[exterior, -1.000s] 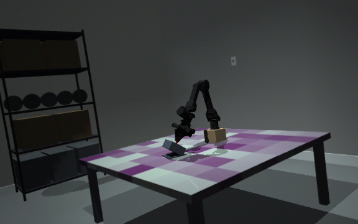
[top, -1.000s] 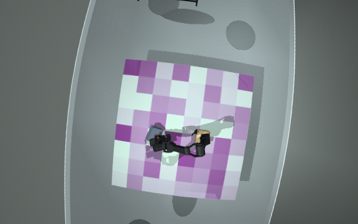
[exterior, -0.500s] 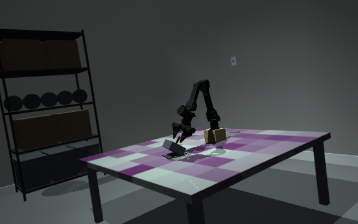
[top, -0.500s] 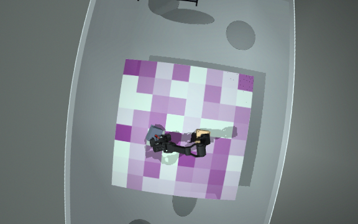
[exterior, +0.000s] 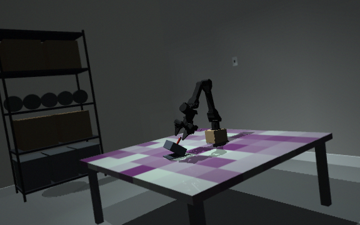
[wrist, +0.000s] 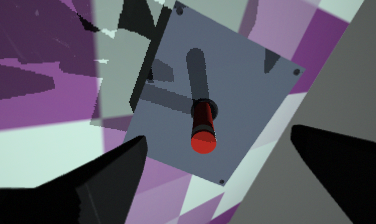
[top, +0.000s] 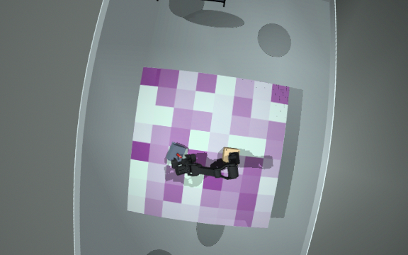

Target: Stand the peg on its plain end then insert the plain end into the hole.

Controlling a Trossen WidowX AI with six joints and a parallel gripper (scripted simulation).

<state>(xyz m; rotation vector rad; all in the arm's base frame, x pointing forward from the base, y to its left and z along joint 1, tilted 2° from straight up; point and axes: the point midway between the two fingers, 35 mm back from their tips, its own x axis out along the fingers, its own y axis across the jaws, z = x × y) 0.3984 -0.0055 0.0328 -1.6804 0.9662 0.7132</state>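
The red peg is 10 mm below my gripper tip. Also, from my gripper tip: grey sloped panel 60 mm below, 30 mm ahead, 20 mm to the right.
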